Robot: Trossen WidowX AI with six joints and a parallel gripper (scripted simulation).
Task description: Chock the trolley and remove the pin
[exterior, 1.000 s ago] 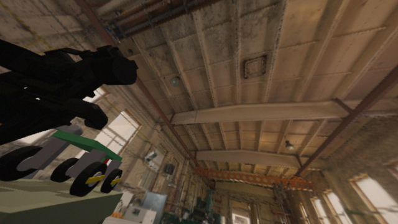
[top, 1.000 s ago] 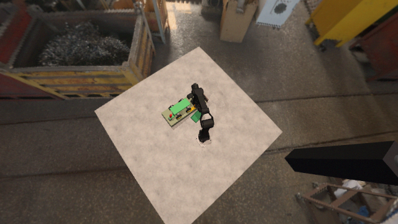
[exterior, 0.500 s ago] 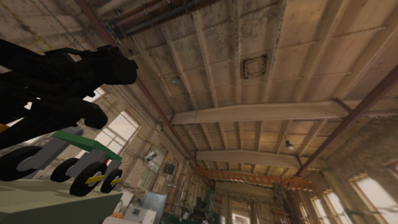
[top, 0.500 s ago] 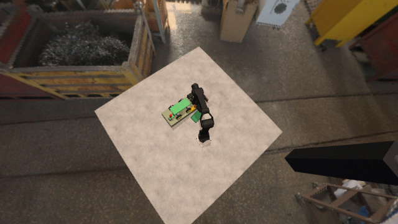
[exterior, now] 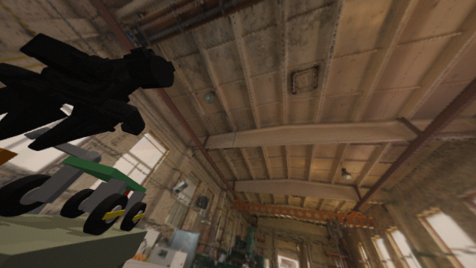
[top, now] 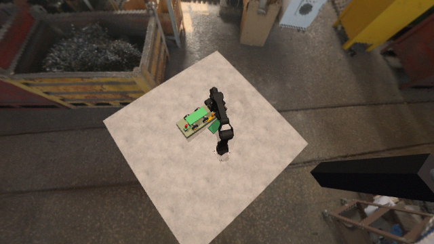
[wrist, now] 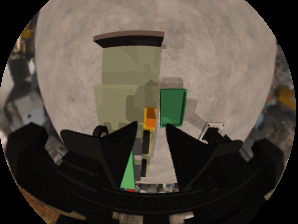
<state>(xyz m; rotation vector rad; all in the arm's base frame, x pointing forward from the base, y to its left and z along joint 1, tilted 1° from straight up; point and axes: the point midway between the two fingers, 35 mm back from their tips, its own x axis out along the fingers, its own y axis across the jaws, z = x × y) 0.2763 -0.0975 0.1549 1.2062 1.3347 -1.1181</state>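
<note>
My gripper tip is now 30 mm to the right of the yellow chock and 50 mm above it. Also, from my gripper tip: ramp: 50 mm ahead, 130 mm to the left, 80 mm below; then trolley: 50 mm ahead, 130 mm to the left, 20 mm below; then green tray: 70 mm behind, 20 mm to the left, 140 mm below.
</note>
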